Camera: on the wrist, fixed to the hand. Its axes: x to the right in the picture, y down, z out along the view.
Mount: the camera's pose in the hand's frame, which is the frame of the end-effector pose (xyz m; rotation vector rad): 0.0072 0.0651 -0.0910 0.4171 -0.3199 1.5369
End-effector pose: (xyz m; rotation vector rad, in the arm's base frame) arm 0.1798 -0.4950 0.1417 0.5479 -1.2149 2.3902
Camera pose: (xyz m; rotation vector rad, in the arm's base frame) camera 0.1256 -0.4541 0.0525 0.0093 0.7182 -1.8472
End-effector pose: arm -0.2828 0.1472 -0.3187 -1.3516 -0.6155 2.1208
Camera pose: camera -0.2149 0.1112 -0.4004 0.9034 -0.7871 -2.2482
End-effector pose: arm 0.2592 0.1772 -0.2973 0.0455 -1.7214 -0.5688
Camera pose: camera 0.3601 0.2005 -0.2543 -1.0237 -1.6127 0.9497
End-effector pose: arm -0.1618 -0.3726 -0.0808 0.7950 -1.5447 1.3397
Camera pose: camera -0.2029 -0.2701 -0.1000 0.1271 1.7149 -2.1085
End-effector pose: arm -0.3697 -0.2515 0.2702 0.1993 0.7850 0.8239
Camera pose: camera -0.4678 -0.2140 0.2310 1.3802 0.3724 1.9755
